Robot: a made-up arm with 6 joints. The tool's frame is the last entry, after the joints.
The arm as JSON. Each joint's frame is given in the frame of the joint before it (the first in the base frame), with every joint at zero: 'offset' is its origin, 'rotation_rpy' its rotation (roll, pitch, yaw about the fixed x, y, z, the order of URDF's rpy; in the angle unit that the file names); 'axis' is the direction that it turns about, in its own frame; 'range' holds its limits. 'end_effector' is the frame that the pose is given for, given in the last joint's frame.
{
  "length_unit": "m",
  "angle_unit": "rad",
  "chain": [
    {
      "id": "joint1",
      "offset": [
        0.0,
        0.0,
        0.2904
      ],
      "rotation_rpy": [
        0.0,
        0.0,
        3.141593
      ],
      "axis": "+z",
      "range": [
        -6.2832,
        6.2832
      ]
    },
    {
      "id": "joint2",
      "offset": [
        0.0,
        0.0,
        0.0
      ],
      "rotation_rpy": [
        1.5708,
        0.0,
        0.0
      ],
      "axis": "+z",
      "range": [
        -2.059,
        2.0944
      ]
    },
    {
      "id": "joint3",
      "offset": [
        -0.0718,
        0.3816,
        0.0
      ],
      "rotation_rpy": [
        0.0,
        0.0,
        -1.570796
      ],
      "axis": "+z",
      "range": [
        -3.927,
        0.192
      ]
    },
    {
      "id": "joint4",
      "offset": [
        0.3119,
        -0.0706,
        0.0
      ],
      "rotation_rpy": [
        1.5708,
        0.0,
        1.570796
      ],
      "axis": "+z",
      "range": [
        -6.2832,
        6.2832
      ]
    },
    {
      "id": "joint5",
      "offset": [
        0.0,
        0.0,
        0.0
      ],
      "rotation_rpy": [
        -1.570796,
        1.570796,
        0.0
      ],
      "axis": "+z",
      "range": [
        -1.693,
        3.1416
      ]
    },
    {
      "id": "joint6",
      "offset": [
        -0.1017,
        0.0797,
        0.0
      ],
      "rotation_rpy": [
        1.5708,
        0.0,
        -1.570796
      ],
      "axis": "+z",
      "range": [
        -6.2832,
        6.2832
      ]
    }
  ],
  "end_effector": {
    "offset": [
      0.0,
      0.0,
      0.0
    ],
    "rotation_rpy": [
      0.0,
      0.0,
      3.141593
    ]
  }
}
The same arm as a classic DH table. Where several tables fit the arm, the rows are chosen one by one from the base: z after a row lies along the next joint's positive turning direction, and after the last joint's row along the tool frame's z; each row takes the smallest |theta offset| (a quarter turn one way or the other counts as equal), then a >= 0, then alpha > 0; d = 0 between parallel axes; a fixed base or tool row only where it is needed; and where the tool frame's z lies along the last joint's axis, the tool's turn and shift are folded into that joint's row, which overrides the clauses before.
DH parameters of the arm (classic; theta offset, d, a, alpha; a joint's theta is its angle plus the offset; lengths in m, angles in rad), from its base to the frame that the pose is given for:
joint1: 0 0.2904 0 -1.5708
joint2: -1.3848 0 0.3883 0
joint3: 1.3848 0 0.0706 -1.5708
joint4: 0 0.3119 0 1.5708
joint5: 0 0 0.0797 -1.5708
joint6: 0 0.1017 0 0
Joint limits (rad, base to tool): -6.2832..6.2832 -2.059..2.0944 -3.927..0.192 -6.2832..6.2832 -1.693..3.1416 -6.2832..6.2832

